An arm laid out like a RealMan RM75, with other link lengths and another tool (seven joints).
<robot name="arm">
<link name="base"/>
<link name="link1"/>
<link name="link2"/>
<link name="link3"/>
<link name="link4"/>
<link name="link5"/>
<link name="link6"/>
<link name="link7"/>
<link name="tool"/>
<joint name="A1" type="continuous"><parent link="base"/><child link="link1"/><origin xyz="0 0 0.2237" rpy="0 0 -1.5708"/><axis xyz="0 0 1"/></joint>
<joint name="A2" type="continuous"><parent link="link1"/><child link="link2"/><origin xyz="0 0 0" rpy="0 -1.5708 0"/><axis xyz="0 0 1"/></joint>
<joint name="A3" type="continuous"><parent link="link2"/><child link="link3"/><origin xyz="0.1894 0 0" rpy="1.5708 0 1.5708"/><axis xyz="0 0 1"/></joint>
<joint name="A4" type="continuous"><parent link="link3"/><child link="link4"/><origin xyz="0 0 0" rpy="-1.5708 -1.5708 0"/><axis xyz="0 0 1"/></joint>
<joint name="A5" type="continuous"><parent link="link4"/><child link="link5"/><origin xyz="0.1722 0 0" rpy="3.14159 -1.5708 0"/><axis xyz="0 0 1"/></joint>
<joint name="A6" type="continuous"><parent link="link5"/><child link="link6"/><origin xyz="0 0 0" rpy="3.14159 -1.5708 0"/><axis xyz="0 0 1"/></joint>
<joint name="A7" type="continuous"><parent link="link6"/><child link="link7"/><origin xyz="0.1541 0 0" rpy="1.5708 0 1.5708"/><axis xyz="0 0 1"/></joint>
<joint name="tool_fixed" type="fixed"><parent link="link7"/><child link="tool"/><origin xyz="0.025 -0.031 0.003" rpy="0.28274 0 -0.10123"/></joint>
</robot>
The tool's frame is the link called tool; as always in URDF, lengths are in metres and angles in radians. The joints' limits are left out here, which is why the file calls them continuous.
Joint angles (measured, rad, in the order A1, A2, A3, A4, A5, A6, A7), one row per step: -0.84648 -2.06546 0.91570 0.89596 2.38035 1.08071 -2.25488; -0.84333 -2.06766 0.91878 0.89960 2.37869 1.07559 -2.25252; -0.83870 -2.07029 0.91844 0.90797 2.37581 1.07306 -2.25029; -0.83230 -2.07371 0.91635 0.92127 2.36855 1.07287 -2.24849; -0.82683 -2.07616 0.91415 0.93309 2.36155 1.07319 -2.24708; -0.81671 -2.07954 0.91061 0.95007 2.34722 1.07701 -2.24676; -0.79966 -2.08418 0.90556 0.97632 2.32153 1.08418 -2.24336; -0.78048 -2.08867 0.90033 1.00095 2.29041 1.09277 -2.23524; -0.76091 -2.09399 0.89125 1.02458 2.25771 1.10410 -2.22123; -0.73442 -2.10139 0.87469 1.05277 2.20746 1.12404 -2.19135; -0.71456 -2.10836 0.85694 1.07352 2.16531 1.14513 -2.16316; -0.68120 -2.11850 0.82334 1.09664 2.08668 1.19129 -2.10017; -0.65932 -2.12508 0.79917 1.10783 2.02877 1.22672 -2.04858; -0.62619 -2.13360 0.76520 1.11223 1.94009 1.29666 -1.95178; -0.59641 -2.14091 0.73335 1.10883 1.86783 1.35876 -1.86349; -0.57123 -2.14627 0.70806 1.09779 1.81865 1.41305 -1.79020
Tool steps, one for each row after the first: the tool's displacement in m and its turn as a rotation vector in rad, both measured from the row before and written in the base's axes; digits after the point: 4 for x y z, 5 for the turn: 0.0002 0.0000 0.0000 0.00421 0.00099 -0.00308; 0.0004 0.0000 0.0011 0.00672 -0.00239 -0.00326; 0.0011 -0.0002 0.0018 0.00856 -0.00812 -0.00425; 0.0010 -0.0001 0.0019 0.00783 -0.00765 -0.00377; 0.0009 -0.0008 0.0024 0.00851 -0.01641 -0.00231; 0.0013 -0.0015 0.0039 0.01241 -0.02611 -0.00563; 0.0009 -0.0021 0.0037 0.01079 -0.02833 -0.00760; 0.0007 -0.0024 0.0037 0.01022 -0.02878 -0.01042; 0.0011 -0.0039 0.0050 0.01230 -0.04026 -0.02096; 0.0013 -0.0036 0.0041 0.00865 -0.03418 -0.02055; 0.0015 -0.0073 0.0059 0.00908 -0.05700 -0.04468; 0.0016 -0.0055 0.0044 0.00889 -0.03794 -0.03932; 0.0027 -0.0106 0.0044 0.00642 -0.04778 -0.07815; 0.0006 -0.0100 0.0045 0.01518 -0.03829 -0.06759; -0.0015 -0.0091 0.0022 0.01083 -0.02489 -0.05183
